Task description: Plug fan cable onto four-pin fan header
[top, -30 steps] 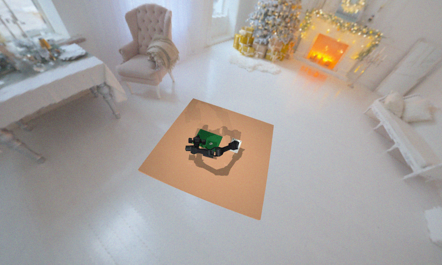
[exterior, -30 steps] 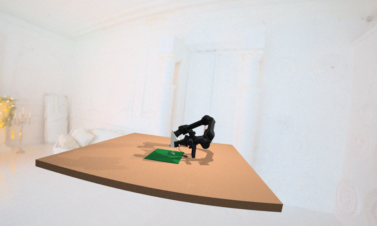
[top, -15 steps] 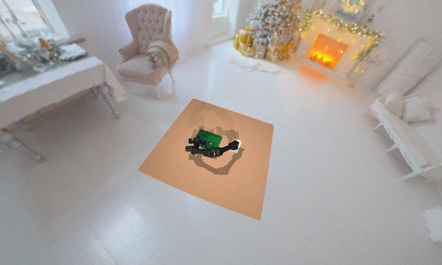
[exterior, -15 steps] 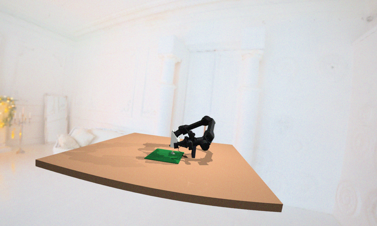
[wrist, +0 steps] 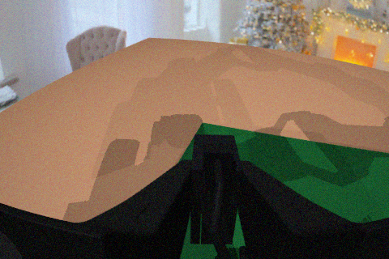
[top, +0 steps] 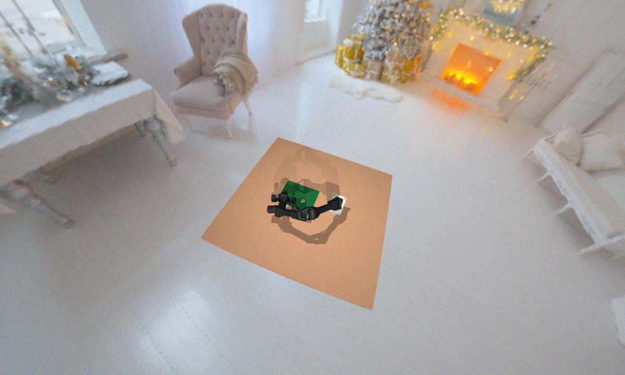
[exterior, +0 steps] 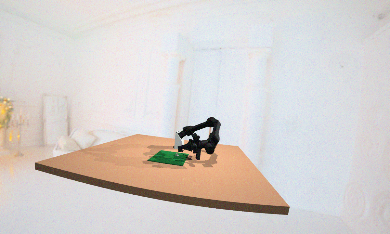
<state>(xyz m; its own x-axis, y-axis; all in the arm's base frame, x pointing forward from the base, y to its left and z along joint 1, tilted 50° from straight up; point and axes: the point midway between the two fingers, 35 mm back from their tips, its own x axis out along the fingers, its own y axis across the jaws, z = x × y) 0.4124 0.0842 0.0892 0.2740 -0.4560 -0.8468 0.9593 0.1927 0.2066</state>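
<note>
The green board lies 120 mm below my gripper tip, 90 mm to the right of it and 90 mm behind it. The rest, counted from my gripper tip: dark plug: 10 mm below; then black fan: 180 mm behind, 110 mm to the left, 50 mm below.
</note>
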